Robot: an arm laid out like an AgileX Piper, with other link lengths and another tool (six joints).
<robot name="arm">
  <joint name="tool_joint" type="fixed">
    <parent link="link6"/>
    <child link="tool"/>
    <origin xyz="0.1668 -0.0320 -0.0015" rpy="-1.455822 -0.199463 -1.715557"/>
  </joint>
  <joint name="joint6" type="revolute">
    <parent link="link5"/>
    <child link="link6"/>
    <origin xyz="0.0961 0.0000 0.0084"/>
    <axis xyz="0.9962 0 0.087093"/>
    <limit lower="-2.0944" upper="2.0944"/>
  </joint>
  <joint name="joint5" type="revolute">
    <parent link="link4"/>
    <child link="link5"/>
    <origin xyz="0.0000 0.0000 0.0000"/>
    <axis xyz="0 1 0"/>
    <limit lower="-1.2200" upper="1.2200"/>
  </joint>
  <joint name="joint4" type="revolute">
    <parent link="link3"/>
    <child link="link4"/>
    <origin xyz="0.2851 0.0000 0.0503"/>
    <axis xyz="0.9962 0 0.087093"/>
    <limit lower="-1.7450" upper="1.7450"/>
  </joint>
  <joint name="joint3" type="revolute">
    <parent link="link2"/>
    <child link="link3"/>
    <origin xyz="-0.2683 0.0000 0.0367"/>
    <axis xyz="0 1 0"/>
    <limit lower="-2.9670" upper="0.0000"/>
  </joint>
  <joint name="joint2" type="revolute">
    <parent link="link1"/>
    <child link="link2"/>
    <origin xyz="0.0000 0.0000 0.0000"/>
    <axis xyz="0 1 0"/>
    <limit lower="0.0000" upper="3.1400"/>
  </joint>
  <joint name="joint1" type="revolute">
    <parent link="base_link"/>
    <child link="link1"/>
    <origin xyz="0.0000 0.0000 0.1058"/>
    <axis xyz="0 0 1"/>
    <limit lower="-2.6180" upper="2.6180"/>
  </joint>
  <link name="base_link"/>
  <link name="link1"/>
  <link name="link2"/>
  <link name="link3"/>
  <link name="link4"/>
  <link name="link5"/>
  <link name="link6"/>
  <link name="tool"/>
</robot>
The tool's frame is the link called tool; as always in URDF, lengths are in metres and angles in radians.
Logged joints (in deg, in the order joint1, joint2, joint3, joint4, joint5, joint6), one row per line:
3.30 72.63 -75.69 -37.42 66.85 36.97
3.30 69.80 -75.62 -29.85 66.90 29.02
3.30 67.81 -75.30 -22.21 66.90 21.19
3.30 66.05 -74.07 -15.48 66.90 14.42
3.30 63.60 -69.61 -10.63 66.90 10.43
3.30 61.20 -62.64 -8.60 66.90 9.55
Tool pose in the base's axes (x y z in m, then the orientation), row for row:
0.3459 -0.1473 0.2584 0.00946 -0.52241 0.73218 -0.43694
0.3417 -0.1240 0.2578 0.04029 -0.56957 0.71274 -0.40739
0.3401 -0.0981 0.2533 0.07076 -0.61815 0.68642 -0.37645
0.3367 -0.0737 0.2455 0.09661 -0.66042 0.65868 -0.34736
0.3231 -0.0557 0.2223 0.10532 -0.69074 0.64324 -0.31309
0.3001 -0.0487 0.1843 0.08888 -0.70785 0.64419 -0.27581
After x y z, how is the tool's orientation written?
As a quaternion, w x y z.
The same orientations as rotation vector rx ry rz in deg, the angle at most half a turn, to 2 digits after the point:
-93.47 131.00 -78.18
-99.97 125.10 -71.51
-106.52 118.28 -64.87
-112.08 111.78 -58.95
-116.63 108.61 -52.86
-120.67 109.82 -47.02

